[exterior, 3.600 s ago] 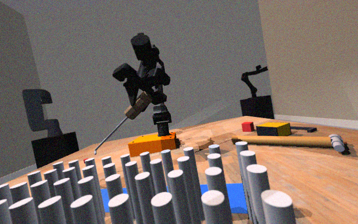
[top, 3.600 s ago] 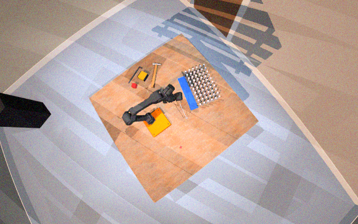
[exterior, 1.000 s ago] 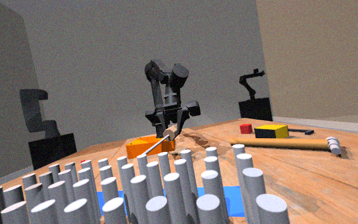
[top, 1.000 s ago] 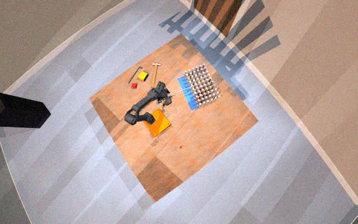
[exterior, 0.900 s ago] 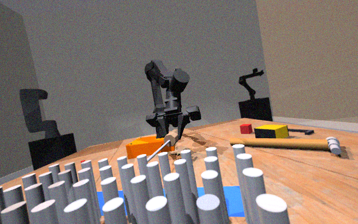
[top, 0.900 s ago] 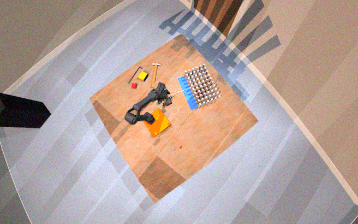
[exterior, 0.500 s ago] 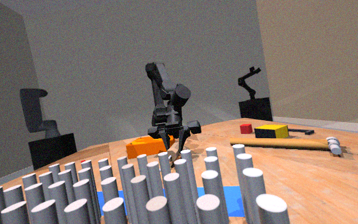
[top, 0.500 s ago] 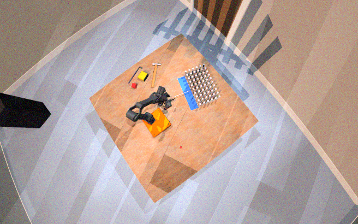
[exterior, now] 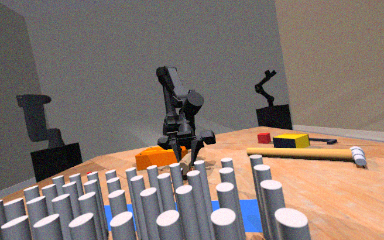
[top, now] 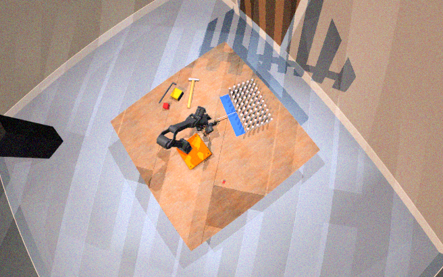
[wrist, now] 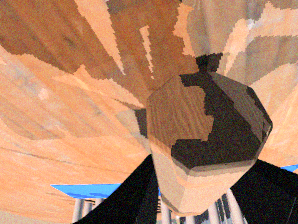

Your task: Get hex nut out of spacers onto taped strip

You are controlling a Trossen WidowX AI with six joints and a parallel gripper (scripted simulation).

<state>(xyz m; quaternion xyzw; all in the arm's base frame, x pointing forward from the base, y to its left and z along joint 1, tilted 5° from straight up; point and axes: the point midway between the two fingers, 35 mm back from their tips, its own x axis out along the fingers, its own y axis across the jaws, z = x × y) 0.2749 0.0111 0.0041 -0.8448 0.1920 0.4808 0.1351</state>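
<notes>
Right now the blue taped strip is 16 cm ahead of my gripper tip, 8 cm to the right of it and 3 cm below it. Round my gripper tip: tiny red piece 30 cm behind, 38 cm to the right, 2 cm below.
</notes>
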